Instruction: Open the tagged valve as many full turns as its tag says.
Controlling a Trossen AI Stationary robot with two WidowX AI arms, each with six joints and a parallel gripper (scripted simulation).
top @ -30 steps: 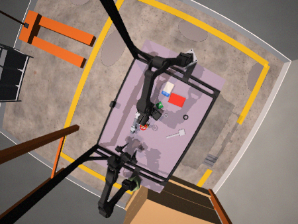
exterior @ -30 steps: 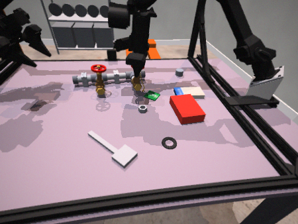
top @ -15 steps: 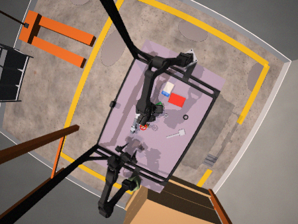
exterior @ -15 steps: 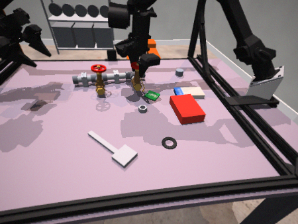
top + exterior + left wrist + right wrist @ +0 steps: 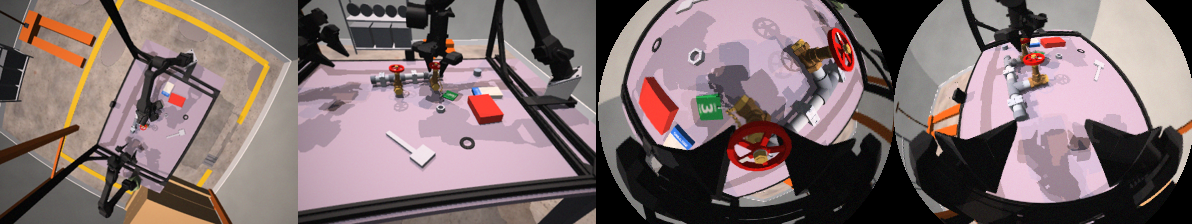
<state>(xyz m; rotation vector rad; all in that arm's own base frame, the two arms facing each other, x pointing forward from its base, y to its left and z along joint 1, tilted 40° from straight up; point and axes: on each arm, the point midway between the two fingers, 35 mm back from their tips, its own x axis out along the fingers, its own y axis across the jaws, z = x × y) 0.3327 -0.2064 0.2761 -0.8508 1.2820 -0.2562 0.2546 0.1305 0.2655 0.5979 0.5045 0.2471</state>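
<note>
My left gripper is now 10 cm above the green tag, 6 cm short of it and 4 cm to the right of it. Also, from my left hand: red block: 17 cm ahead, 14 cm to the left, 9 cm below; grey nut: 15 cm ahead, 9 cm below, 1 cm to the right; flat grey wrench: 30 cm ahead, 12 cm to the right, 10 cm below.
</note>
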